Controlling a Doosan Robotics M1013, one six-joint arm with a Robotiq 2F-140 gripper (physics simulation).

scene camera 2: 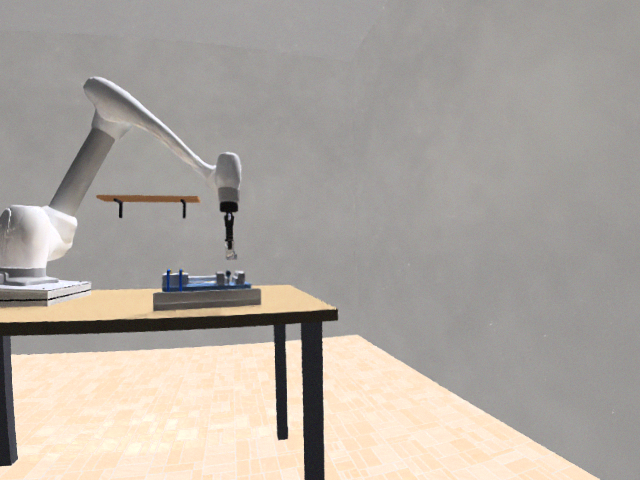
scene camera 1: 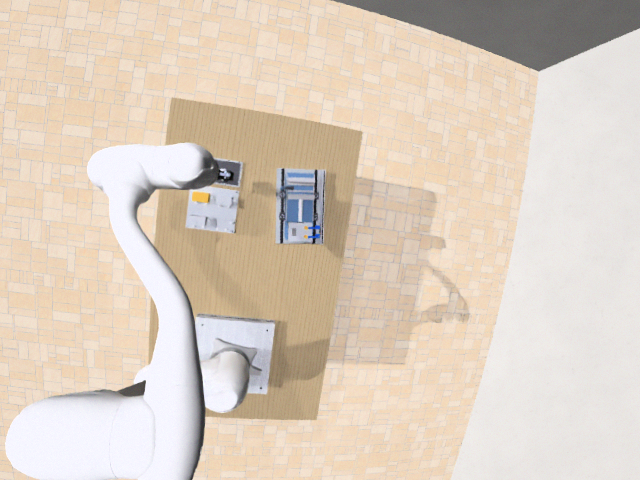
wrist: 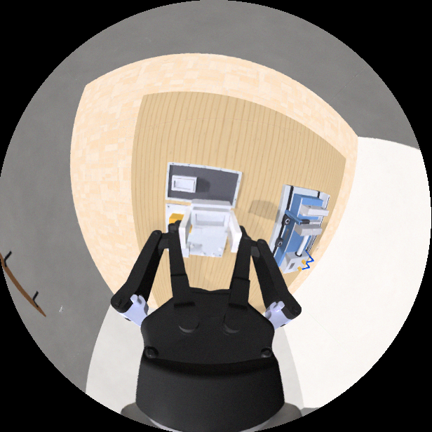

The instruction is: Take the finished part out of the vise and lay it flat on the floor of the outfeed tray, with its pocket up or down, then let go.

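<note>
My gripper is shut on the light grey finished part, which sits between its two pads, with a rectangular recess showing towards the wrist camera. The part is held well above the table, near the outfeed tray. The tray has a dark floor and a pale rim, and another light grey part lies at its left in the wrist view. The blue and grey vise is off to the right, with its blue bed showing between its jaws.
A pale plate adjoins the tray and carries an orange block and grey blocks. The robot's base plate stands at the other end of the table. A wooden shelf hangs on the wall.
</note>
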